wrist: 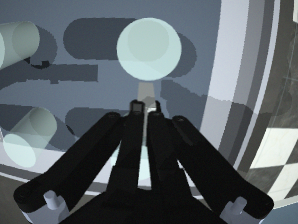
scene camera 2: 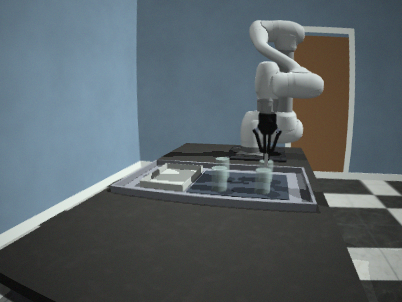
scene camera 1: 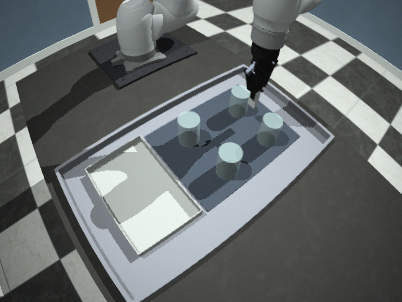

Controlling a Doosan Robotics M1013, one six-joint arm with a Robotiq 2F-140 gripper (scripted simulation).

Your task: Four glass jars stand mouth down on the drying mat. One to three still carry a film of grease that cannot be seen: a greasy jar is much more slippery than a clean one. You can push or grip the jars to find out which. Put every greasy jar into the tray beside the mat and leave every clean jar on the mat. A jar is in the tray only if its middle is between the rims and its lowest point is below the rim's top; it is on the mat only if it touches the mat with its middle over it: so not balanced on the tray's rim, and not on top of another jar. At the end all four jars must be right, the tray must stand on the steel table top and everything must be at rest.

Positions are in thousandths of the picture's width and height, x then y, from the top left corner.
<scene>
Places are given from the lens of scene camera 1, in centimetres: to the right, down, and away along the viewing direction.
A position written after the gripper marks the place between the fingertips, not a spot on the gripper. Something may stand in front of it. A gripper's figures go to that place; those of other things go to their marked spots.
gripper (scene camera 1: 628, 349): 16, -14, 77
jar (scene camera 1: 573, 512): 7, 1, 64
jar (scene camera 1: 469, 406): -3, -8, 70
tray (scene camera 1: 364, 664): -15, 13, 66
</scene>
